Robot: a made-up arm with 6 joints.
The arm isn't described. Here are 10 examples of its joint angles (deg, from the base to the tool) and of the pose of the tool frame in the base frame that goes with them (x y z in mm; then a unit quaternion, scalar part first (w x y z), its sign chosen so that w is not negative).
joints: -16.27 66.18 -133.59 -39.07 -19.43 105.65
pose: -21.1 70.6 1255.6 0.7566 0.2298 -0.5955 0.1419
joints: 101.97 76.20 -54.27 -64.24 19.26 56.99
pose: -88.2 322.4 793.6 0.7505 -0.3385 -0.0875 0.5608
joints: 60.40 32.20 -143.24 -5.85 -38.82 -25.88
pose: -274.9 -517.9 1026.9 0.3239 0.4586 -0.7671 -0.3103
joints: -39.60 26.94 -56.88 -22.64 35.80 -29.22
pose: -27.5 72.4 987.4 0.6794 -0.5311 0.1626 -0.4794
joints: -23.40 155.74 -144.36 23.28 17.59 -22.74
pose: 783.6 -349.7 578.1 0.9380 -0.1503 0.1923 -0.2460
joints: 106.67 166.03 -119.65 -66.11 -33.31 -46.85
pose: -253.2 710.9 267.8 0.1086 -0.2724 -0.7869 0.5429
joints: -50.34 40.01 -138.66 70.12 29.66 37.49
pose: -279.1 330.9 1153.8 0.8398 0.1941 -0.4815 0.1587
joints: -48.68 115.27 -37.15 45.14 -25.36 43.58
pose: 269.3 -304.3 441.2 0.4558 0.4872 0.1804 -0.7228
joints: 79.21 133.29 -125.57 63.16 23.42 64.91
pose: 183.9 731.5 734.4 0.4796 0.3711 0.7338 0.3064
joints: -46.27 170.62 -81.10 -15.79 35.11 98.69
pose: 415.6 -353.1 37.3 0.1333 0.3903 0.6197 -0.6677
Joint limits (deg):
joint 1: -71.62..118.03
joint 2: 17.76..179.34
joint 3: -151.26..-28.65
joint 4: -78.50..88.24
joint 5: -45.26..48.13
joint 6: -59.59..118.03
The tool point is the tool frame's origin. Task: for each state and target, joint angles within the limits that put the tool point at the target. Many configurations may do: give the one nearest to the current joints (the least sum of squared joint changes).
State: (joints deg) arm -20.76 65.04 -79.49 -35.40 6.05 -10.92
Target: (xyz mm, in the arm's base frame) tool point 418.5 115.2 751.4
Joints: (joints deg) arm 10.72 86.17 -53.25 -40.75 6.44 -10.72
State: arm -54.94 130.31 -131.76 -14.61 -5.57 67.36
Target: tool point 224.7 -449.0 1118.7
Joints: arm -69.01 115.02 -151.26 -12.23 0.97 66.29
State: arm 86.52 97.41 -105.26 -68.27 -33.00 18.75
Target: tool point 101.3 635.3 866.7
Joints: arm 78.69 117.39 -115.42 -66.64 -30.81 19.02
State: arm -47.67 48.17 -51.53 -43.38 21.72 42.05
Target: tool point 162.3 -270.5 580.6
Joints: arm -70.34 86.92 -28.65 -45.91 24.42 44.72
